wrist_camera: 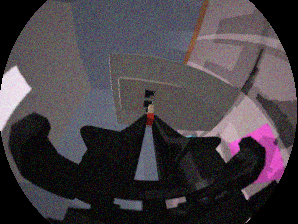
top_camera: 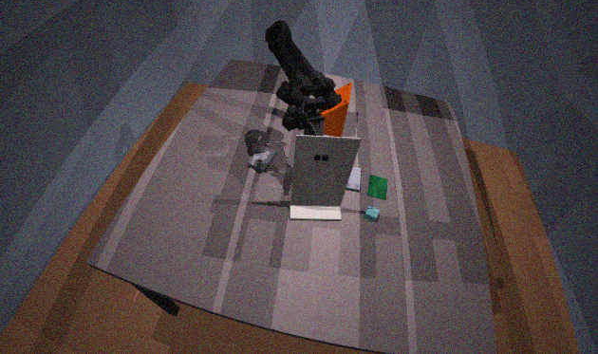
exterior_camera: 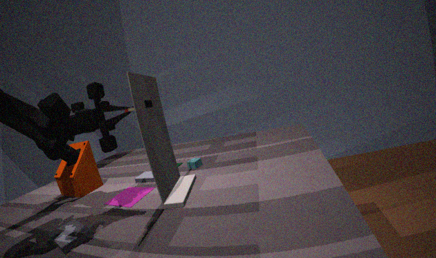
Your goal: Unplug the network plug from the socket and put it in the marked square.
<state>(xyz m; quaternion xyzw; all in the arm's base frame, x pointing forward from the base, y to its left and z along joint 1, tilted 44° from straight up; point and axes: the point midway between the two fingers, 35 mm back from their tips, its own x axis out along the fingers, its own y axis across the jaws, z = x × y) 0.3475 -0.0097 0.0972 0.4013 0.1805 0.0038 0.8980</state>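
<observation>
The magenta marked square is 250 mm below my gripper tip and 100 mm behind it. From my gripper tip the other things lie so: green flat patch 250 mm below, 240 mm to the left, 60 mm behind; upright panel 100 mm below, 60 mm ahead, 10 mm to the left; cyan block 240 mm below, 210 mm to the left, 70 mm ahead.
</observation>
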